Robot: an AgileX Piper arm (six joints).
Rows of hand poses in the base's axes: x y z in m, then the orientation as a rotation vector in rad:
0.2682, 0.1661, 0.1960, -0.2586, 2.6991, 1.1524
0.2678, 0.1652, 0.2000, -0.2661, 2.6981, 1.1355
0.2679, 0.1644, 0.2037, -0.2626, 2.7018, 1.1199
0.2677, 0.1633, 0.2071, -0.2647, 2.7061, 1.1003
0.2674, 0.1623, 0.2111, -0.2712, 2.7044, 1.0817
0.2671, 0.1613, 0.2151, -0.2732, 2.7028, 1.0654
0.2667, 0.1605, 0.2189, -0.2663, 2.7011, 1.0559
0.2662, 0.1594, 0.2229, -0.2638, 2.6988, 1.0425
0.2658, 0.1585, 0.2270, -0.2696, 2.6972, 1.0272
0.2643, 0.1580, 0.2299, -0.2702, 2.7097, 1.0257
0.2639, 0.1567, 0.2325, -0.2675, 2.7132, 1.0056
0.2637, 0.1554, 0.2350, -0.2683, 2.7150, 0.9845
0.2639, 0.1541, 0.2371, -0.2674, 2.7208, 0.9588
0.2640, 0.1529, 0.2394, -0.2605, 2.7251, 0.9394
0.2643, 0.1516, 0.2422, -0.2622, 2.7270, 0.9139
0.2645, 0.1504, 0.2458, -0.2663, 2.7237, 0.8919
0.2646, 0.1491, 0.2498, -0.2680, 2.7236, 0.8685
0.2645, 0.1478, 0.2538, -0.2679, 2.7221, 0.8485
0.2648, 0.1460, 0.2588, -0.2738, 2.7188, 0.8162
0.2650, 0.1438, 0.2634, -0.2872, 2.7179, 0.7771
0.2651, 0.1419, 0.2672, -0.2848, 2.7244, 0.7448
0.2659, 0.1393, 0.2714, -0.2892, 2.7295, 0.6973
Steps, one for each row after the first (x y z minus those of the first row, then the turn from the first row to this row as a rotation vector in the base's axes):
-0.0004, -0.0009, 0.0040, -0.0101, -0.0089, 0.0011
-0.0003, -0.0017, 0.0077, -0.0203, -0.0111, -0.0034
-0.0005, -0.0028, 0.0111, -0.0334, -0.0153, -0.0048
-0.0008, -0.0038, 0.0151, -0.0443, -0.0250, -0.0048
-0.0011, -0.0048, 0.0191, -0.0537, -0.0329, -0.0072
-0.0015, -0.0056, 0.0229, -0.0583, -0.0366, -0.0141
-0.0020, -0.0067, 0.0269, -0.0654, -0.0431, -0.0191
-0.0024, -0.0076, 0.0310, -0.0745, -0.0511, -0.0187
-0.0039, -0.0081, 0.0339, -0.0795, -0.0410, -0.0151
-0.0043, -0.0094, 0.0365, -0.0926, -0.0447, -0.0198
-0.0045, -0.0107, 0.0390, -0.1060, -0.0507, -0.0228
-0.0043, -0.0120, 0.0411, -0.1234, -0.0544, -0.0267
-0.0042, -0.0132, 0.0434, -0.1361, -0.0560, -0.0336
-0.0039, -0.0145, 0.0462, -0.1525, -0.0632, -0.0367
-0.0037, -0.0157, 0.0498, -0.1654, -0.0741, -0.0389
-0.0036, -0.0170, 0.0538, -0.1800, -0.0821, -0.0421
-0.0037, -0.0183, 0.0578, -0.1921, -0.0898, -0.0461
-0.0034, -0.0201, 0.0628, -0.2119, -0.1040, -0.0488
-0.0032, -0.0223, 0.0674, -0.2373, -0.1191, -0.0468
-0.0031, -0.0242, 0.0712, -0.2596, -0.1224, -0.0519
-0.0023, -0.0268, 0.0754, -0.2918, -0.1320, -0.0552

